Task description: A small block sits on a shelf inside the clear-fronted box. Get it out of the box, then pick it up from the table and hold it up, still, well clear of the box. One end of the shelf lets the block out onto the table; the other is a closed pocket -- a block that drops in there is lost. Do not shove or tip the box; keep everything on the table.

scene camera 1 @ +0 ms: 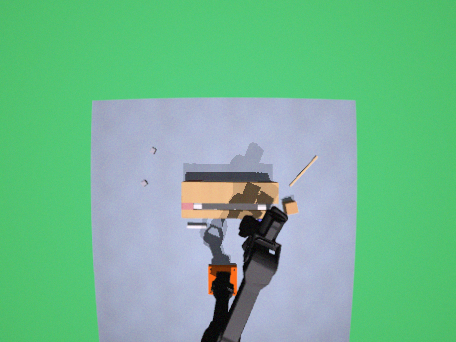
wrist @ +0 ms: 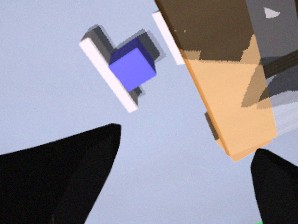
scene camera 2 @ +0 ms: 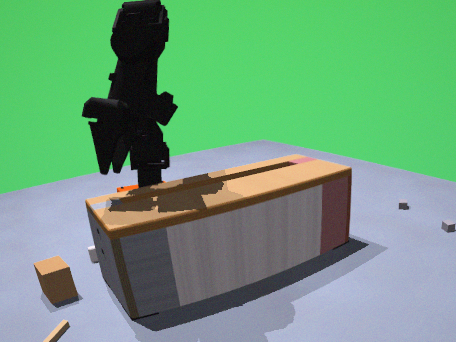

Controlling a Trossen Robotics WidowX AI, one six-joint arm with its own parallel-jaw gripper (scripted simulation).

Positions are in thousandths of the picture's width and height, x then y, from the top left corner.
Scene:
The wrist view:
my gripper: 629,654
blue block: 441,288
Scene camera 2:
my gripper: 242,507
tan cube: 120,806

